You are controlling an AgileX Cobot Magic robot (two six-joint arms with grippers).
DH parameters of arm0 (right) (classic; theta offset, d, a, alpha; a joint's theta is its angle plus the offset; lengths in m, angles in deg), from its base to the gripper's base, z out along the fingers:
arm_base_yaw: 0 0.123 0 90
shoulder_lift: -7.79 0 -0.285 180
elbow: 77.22 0 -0.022 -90
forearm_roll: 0 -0.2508 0 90
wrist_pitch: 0 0 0.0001 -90
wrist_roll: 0 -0.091 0 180
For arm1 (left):
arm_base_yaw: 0 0.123 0 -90
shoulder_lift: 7.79 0 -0.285 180
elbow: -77.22 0 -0.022 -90
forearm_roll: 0 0.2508 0 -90
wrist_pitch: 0 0 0.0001 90
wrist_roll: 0 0.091 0 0
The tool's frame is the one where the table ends.
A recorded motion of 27 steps. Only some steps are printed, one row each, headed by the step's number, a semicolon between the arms.
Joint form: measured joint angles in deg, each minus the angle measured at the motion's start. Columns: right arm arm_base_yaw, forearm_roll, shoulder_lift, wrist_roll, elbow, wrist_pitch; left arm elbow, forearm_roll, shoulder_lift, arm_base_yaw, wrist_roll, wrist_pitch.
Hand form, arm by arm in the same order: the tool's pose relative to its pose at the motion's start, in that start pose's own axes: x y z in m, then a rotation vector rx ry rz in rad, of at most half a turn. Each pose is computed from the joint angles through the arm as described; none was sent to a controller.
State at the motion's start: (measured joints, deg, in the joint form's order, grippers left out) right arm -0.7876 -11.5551 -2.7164 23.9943 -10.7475 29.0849; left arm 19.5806 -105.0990 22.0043 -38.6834 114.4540 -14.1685
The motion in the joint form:
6: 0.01 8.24 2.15 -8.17 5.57 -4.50; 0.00 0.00 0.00 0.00 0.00 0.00
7: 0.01 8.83 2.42 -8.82 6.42 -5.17; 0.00 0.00 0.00 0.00 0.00 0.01
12: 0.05 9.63 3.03 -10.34 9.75 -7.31; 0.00 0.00 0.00 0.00 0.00 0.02
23: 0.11 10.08 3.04 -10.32 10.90 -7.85; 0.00 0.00 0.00 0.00 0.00 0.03
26: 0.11 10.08 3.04 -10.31 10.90 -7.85; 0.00 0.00 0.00 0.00 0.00 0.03
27: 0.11 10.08 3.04 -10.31 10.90 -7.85; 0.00 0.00 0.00 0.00 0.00 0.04
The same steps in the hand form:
6: 0.0236 -0.0020 0.0088 0.0738 0.0064 0.0177; 0.0000 0.0000 0.0000 0.0000 0.0000 0.0000
7: 0.0270 -0.0017 0.0102 0.0788 0.0061 0.0198; 0.0000 0.0000 0.0000 0.0002 -0.0001 0.0000
12: 0.0414 0.0006 0.0162 0.0825 0.0170 0.0345; 0.0000 0.0000 0.0000 0.0003 -0.0001 0.0000
23: 0.0468 0.0015 0.0184 0.0821 0.0281 0.0272; 0.0000 0.0000 0.0000 0.0005 -0.0002 0.0000
26: 0.0468 0.0015 0.0184 0.0821 0.0281 0.0271; 0.0000 0.0000 0.0000 0.0005 -0.0002 0.0000
27: 0.0468 0.0015 0.0184 0.0821 0.0281 0.0271; 0.0000 -0.0001 0.0000 0.0006 -0.0003 0.0000

